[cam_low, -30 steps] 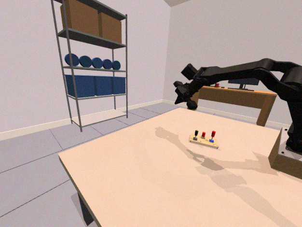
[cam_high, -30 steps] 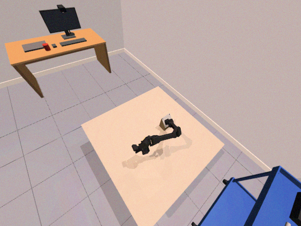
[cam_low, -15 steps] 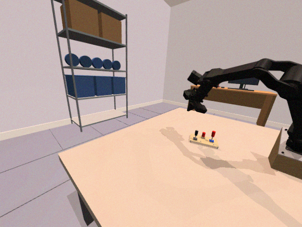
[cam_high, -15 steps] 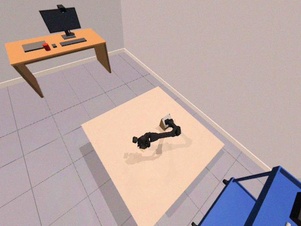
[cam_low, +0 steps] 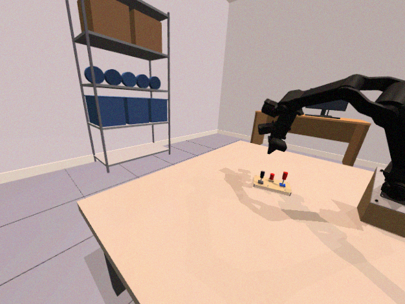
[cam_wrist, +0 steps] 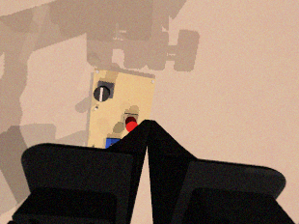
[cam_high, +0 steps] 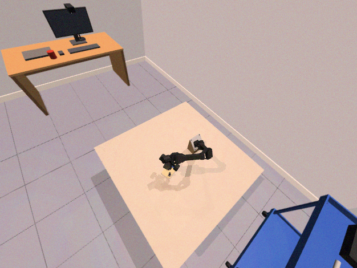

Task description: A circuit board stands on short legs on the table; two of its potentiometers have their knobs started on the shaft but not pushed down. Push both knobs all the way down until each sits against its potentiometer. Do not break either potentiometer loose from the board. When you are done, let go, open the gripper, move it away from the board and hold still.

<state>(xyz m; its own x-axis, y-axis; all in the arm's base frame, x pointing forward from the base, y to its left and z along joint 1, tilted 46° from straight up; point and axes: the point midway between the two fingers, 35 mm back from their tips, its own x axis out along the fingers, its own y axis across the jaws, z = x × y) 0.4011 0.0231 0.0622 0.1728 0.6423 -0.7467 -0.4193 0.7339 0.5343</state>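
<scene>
The red knob is 9 cm behind my gripper tip, 1 cm to the right of it and 8 cm below it. From my gripper tip the other things lie so: dark square part 1 cm behind, 5 cm to the left, 10 cm below.
</scene>
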